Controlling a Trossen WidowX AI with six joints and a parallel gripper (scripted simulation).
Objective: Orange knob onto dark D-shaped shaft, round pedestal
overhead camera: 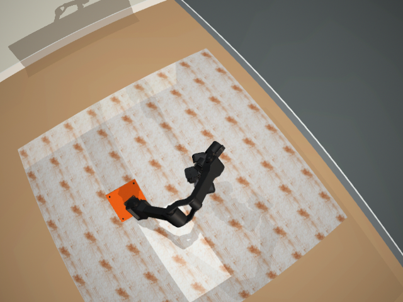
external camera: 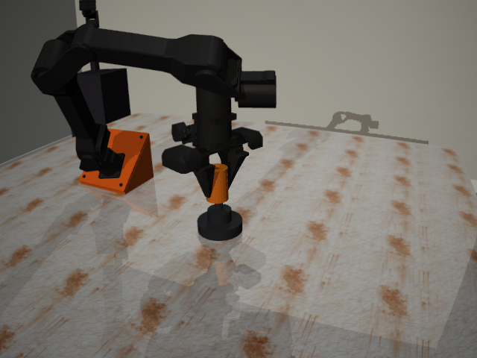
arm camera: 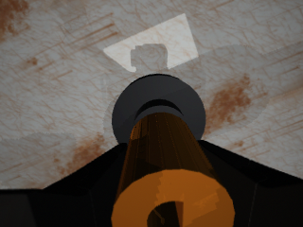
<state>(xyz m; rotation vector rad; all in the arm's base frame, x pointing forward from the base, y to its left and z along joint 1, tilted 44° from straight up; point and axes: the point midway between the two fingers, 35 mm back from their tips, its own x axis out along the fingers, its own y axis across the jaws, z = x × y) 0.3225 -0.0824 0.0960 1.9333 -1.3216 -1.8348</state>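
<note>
The orange knob lies 20 mm above my gripper tip. From my gripper tip the other things lie so: dark round pedestal: 40 mm below.
</note>
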